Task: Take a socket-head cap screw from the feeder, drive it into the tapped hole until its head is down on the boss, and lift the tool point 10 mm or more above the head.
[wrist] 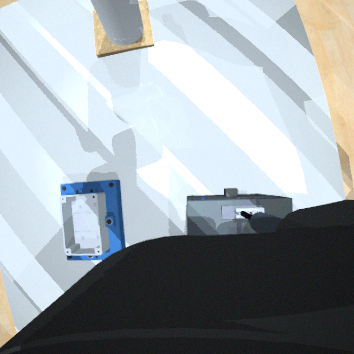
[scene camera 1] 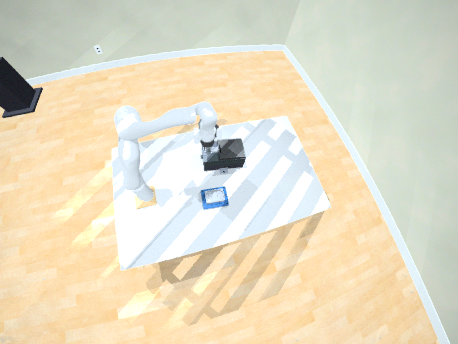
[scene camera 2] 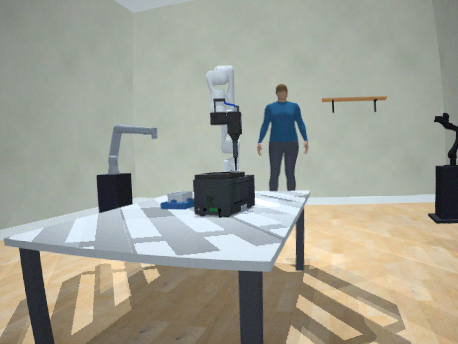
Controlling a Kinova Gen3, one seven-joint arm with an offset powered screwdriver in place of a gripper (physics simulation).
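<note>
The dark screw feeder stands on the table, with a pale patch on its top where the tool point is. My screwdriver points down, its thin tip over that patch, at or just above it. The gap and any screw on the tip are too small to tell. A blue plate carries an open grey housing. In the wrist view a round boss with a dark hole shows beside the housing.
The white table bears striped shadows. The arm base stands on a wooden pad. In scene camera 2 a person and a grey arm on a black pedestal stand behind the table.
</note>
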